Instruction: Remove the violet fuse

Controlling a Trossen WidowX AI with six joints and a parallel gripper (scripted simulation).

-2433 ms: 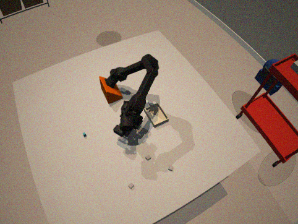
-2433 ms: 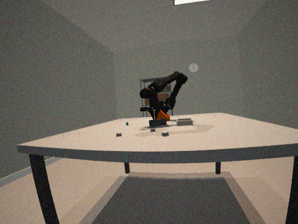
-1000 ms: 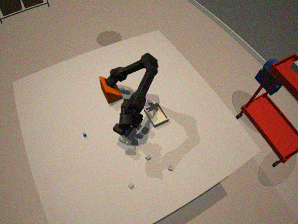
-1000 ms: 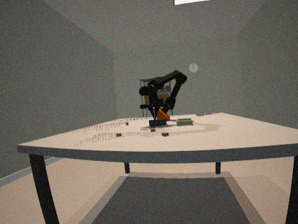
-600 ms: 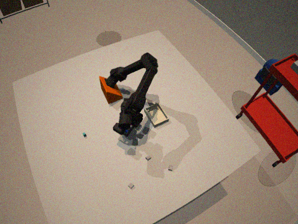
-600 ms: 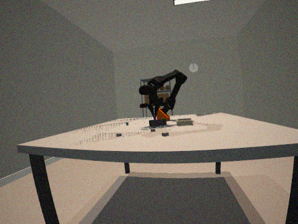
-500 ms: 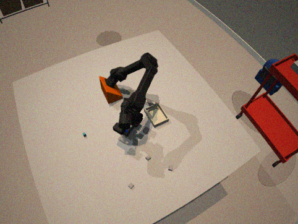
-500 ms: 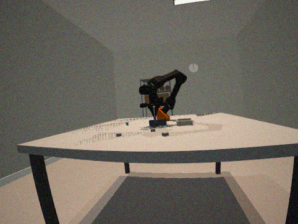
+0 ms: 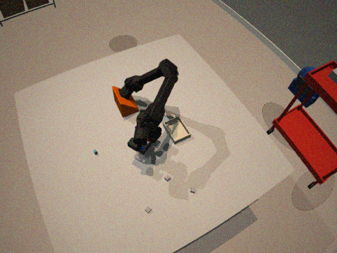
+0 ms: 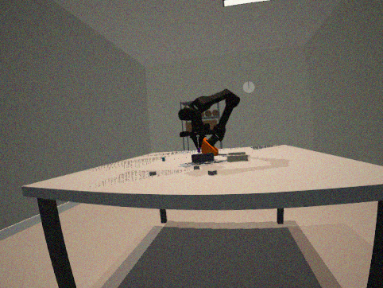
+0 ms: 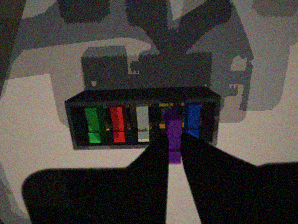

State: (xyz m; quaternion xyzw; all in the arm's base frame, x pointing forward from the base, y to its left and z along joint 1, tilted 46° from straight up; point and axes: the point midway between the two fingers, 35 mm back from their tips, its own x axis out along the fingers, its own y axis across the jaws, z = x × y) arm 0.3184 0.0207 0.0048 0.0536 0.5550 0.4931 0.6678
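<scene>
My gripper tip is 20 cm to the right of the beige tray, 6 cm above it and 4 cm past it. Round my gripper tip: violet fuse (1 cm below).
</scene>
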